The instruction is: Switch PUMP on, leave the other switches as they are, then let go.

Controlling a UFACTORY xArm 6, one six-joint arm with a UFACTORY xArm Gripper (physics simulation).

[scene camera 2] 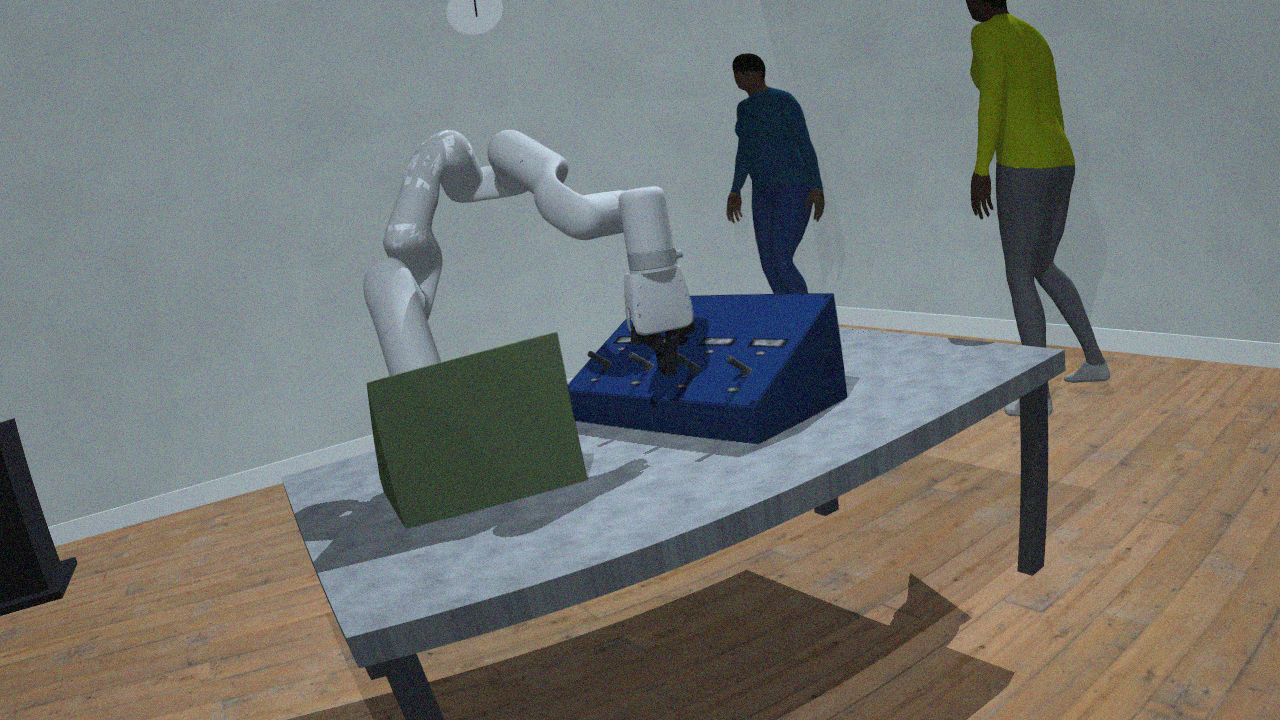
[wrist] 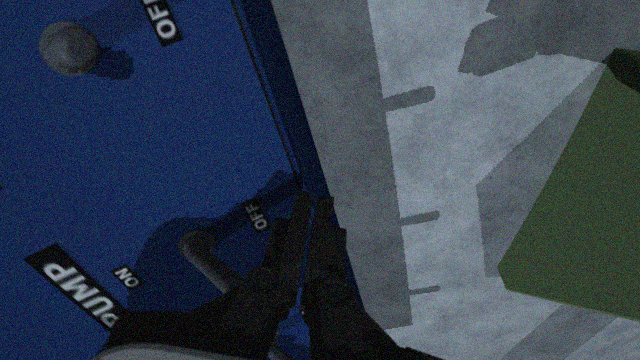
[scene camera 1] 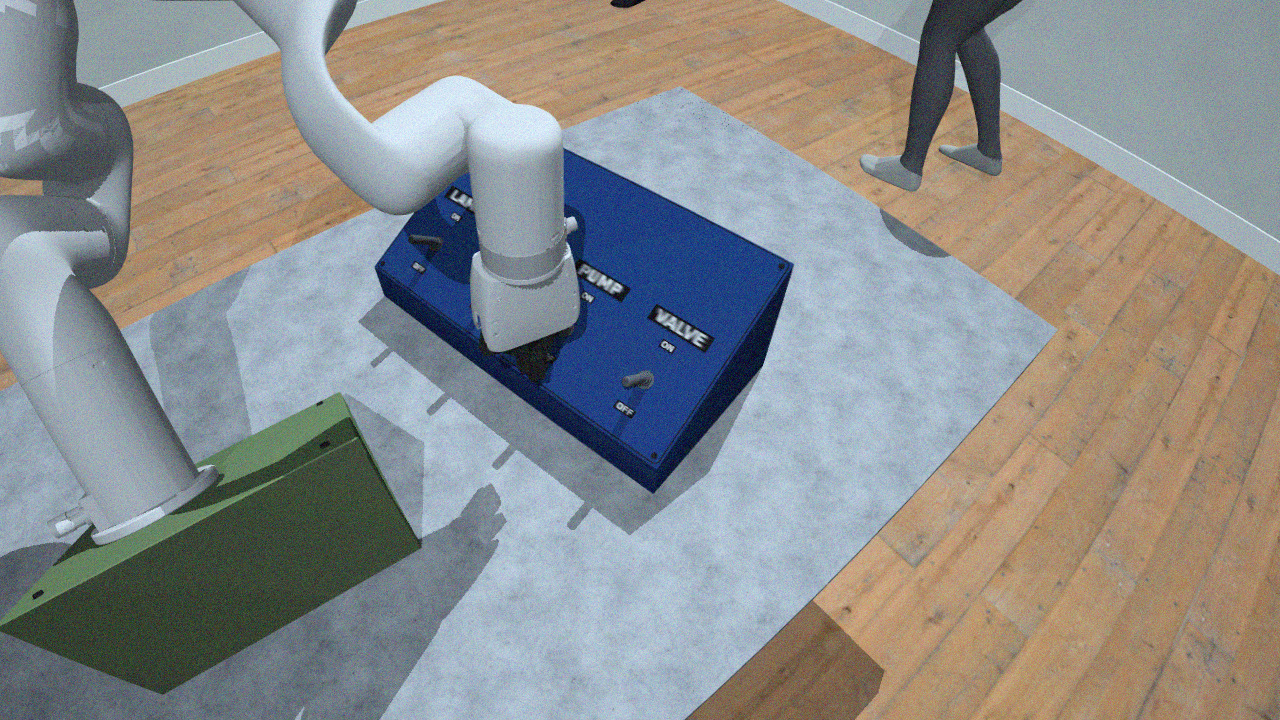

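Seen in the pictures: gripper, between the fingertips: (scene camera 2: 669, 373) (wrist: 311, 217) (scene camera 1: 532, 371); arm's base, origin of its link: (scene camera 2: 430, 414) (scene camera 1: 159, 507).
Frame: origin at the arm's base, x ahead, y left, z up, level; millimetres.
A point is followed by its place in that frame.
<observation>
The blue sloped switch panel (scene camera 1: 698, 241) @(z 37, x 628, y -98 mm) (scene camera 2: 810, 358) @(z -41, x 582, y -220 mm) (wrist: 150, 125) @(z -50, x 465, y -124 mm) stands on the table. The PUMP label (scene camera 1: 601, 281) @(z -10, x 527, y -40 mm) (wrist: 75, 285) @(z -10, x 529, y -47 mm) is partly covered in the wrist view. The grey PUMP lever (scene camera 2: 688, 365) @(z -31, x 448, y -53 mm) (wrist: 212, 265) @(z -22, x 444, y -56 mm) leans to OFF, parallel to its neighbours; scene camera 1 does not show it behind the gripper. My black gripper (scene camera 1: 535, 371) @(z -27, x 389, y -86 mm) (scene camera 2: 667, 368) @(z -27, x 389, y -86 mm) (wrist: 311, 217) @(z -27, x 389, y -86 mm) is shut and empty, its tips low by the panel's front edge, on the OFF side of the PUMP lever. Whether it touches the lever is unclear.
The VALVE lever (scene camera 1: 638, 380) @(z -20, x 465, y -174 mm) (scene camera 2: 738, 366) @(z -28, x 465, y -173 mm) (wrist: 69, 48) @(z -8, x 450, y -172 mm), the LAMP lever (scene camera 1: 426, 240) @(z -23, x 409, y 182 mm) (scene camera 2: 598, 361) @(z -31, x 404, y 184 mm) and the FAN lever (scene camera 2: 640, 361) @(z -27, x 425, y 63 mm) also lean to OFF. A green block (scene camera 1: 268, 546) @(z 12, x 76, y -116 mm) (scene camera 2: 478, 429) @(z -18, x 40, y -112 mm) (wrist: 580, 225) @(z -85, x 202, y -15 mm) is at the arm's base. Two people stand beyond the table (scene camera 1: 966, 322) (scene camera 2: 939, 367).
</observation>
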